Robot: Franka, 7 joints.
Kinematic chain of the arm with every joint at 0, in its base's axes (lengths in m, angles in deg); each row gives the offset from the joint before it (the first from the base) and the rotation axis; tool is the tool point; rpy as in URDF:
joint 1: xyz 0 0 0.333 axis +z
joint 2: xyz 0 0 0 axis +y
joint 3: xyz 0 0 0.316 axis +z
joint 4: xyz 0.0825 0 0 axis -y
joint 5: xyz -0.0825 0 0.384 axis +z
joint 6: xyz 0 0 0 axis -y
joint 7: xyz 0.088 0 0 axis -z
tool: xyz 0 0 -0.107 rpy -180 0 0
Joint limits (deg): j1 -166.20..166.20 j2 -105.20..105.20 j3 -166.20..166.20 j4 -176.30..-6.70 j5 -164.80..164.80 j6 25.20..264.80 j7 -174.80..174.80
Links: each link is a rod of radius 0.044 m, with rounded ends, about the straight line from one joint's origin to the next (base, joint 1, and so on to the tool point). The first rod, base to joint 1, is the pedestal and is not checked.
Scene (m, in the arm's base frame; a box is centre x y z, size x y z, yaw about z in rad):
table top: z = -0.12
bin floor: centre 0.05 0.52 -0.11 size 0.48 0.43 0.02 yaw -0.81
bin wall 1: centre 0.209 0.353 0 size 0.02 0.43 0.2 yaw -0.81
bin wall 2: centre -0.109 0.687 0 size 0.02 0.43 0.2 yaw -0.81
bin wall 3: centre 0.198 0.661 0 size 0.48 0.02 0.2 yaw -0.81
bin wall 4: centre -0.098 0.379 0 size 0.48 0.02 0.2 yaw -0.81
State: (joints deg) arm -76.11 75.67 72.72 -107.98 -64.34 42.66 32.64
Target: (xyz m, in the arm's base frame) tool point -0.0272 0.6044 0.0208
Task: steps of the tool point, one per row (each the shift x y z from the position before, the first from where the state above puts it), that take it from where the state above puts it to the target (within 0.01 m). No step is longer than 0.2 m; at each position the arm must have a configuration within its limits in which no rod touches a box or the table.
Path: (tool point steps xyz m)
1: 0.0510 0.1412 0.0042
2: 0.0075 0.1523 0.0091
3: -0.0375 0.1498 0.0139
4: -0.0794 0.1338 0.0184
5: -0.1141 0.1065 0.0227
6: -0.1391 0.0707 0.0261
7: -0.1519 0.0303 0.0288
8: 0.0010 0.0139 -0.1236
9: -0.0010 -0.0139 -0.1274

